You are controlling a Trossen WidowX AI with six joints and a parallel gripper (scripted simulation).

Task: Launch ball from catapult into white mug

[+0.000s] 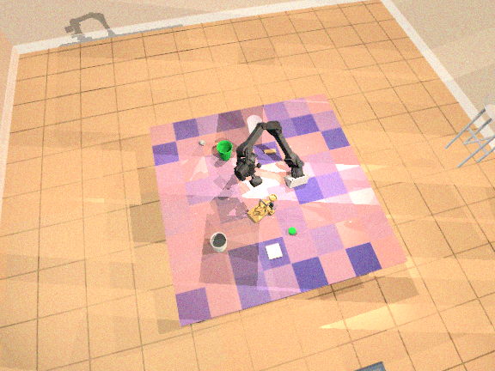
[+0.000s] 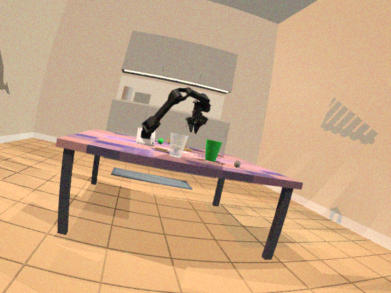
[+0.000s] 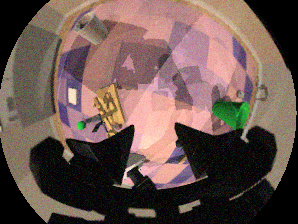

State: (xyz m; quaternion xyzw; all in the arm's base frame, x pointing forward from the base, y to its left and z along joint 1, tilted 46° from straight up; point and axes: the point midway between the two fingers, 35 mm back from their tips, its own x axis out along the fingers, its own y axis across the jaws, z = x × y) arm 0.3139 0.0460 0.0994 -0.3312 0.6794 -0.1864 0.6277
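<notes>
Right now my gripper tip is 130 mm past the small dark ball, 140 mm to the left of it and 120 mm above it. Also, from my gripper tip: wooden catapult (60 mm behind, 150 mm to the left, 90 mm below); then green cup (50 mm ahead, 280 mm to the right, 110 mm below); then wooden block (240 mm behind, 220 mm to the right, 130 mm below).
</notes>
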